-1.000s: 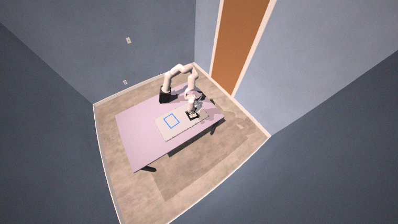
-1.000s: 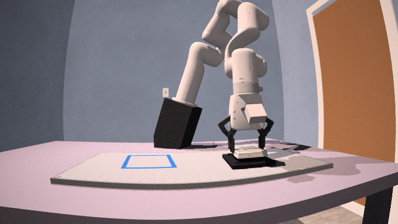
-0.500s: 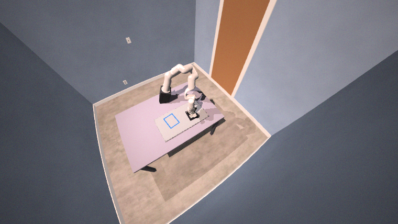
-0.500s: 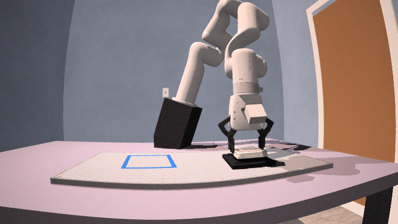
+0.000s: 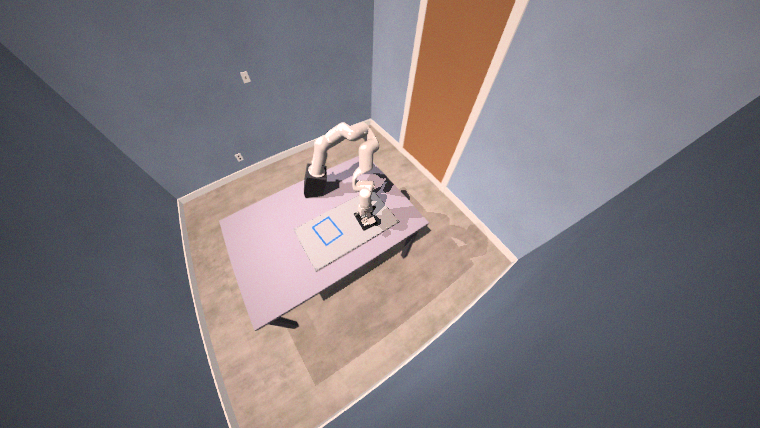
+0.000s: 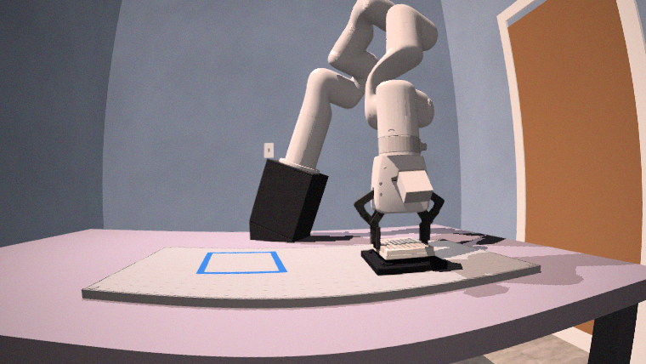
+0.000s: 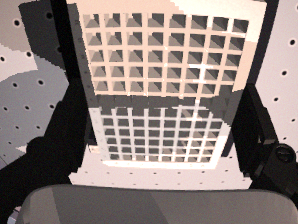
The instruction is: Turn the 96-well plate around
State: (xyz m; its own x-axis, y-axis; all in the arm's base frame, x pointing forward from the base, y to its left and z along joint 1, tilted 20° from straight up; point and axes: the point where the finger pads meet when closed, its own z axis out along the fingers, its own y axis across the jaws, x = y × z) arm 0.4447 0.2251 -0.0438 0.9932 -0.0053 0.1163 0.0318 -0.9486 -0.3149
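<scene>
Right now the black plate nest N1 is 3 cm below my hand. From my hand the other things lie so: white 96-well plate: 1 cm below.
</scene>
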